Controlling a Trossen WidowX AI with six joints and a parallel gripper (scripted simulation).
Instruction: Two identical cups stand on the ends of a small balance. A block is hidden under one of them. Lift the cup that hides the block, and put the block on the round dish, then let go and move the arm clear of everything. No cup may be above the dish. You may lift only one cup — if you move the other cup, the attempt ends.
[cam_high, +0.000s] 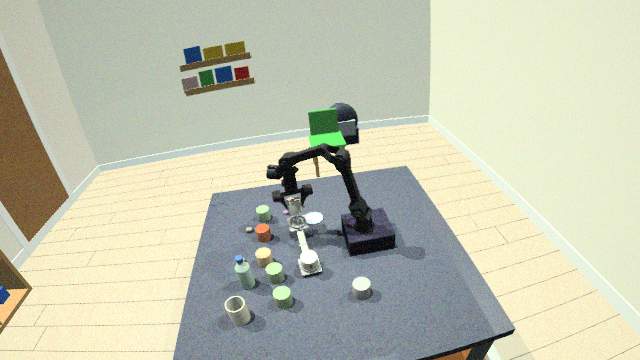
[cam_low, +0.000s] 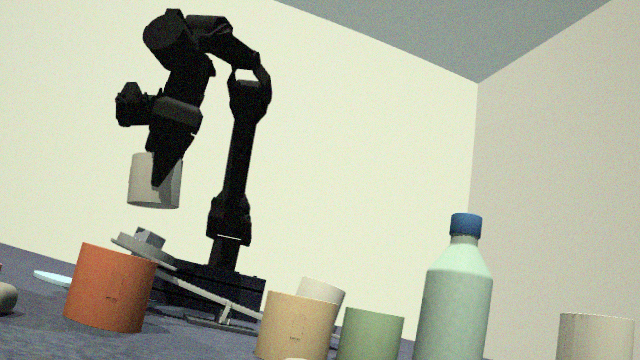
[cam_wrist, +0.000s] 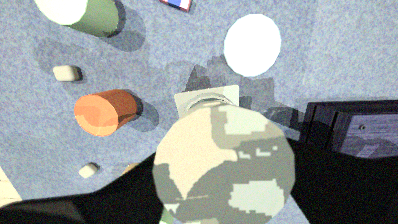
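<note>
My gripper tip is 70 mm above the pale blue block and 10 mm to the right of it. Also, from my gripper tip: red-and-blue block: 180 mm to the right, 150 mm below, 20 mm ahead; orange cylinder: 190 mm ahead, 120 mm below, 20 mm to the right; round pale-blue dish: 150 mm below, 100 mm behind, 80 mm to the right.
</note>
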